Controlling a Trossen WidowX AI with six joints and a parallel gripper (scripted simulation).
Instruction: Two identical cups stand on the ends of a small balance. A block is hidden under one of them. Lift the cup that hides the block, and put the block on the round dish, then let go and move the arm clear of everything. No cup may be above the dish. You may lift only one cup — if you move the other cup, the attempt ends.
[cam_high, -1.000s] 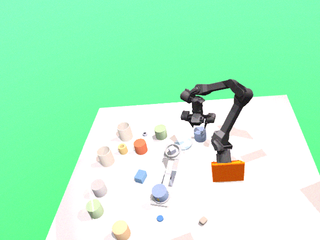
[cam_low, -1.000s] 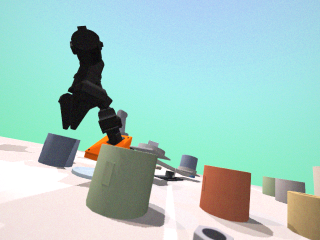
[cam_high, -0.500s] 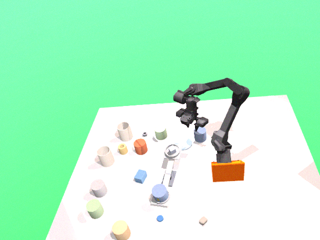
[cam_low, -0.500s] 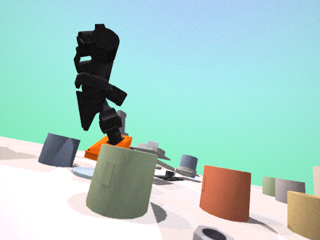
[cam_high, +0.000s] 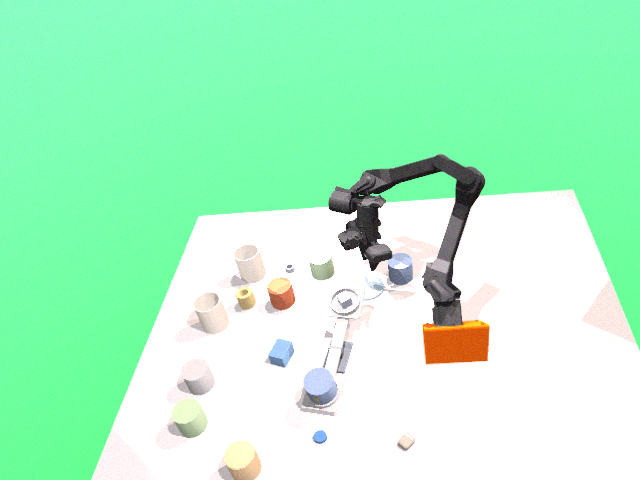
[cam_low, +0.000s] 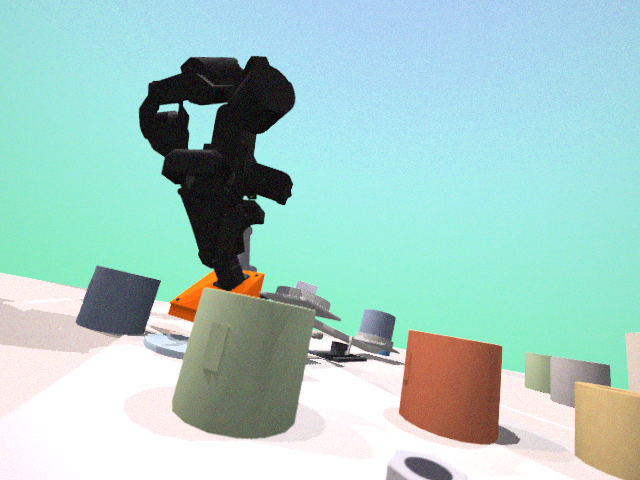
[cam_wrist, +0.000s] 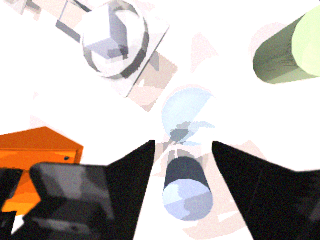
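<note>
Right now the grey block is 50 mm ahead of my gripper tip, 120 mm to the left of it and 10 mm below it. The rest, counted from my gripper tip: orange cylinder (240 mm ahead, 40 mm to the left, 60 mm below); then pale blue round dish (20 mm ahead, 10 mm to the right, 100 mm below); then balance (70 mm ahead, 240 mm to the left, 60 mm below).
</note>
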